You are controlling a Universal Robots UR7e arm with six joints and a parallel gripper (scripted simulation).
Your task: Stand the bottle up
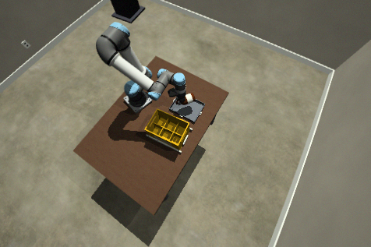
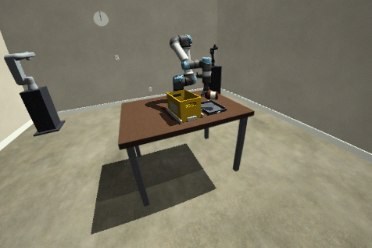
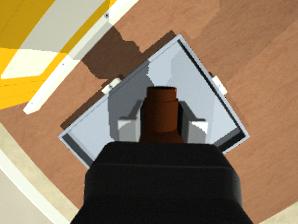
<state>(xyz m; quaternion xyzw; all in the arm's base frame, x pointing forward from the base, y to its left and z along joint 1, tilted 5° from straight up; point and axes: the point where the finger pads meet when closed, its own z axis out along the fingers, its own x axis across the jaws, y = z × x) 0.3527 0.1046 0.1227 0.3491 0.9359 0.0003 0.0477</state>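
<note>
The brown bottle is 4 cm to the left of my hand, 3 cm ahead of it and 1 cm below it. Round my hand: yellow crate: 23 cm to the right, 4 cm below, 3 cm ahead; then tray: 12 cm below, 5 cm ahead, 4 cm to the left.
</note>
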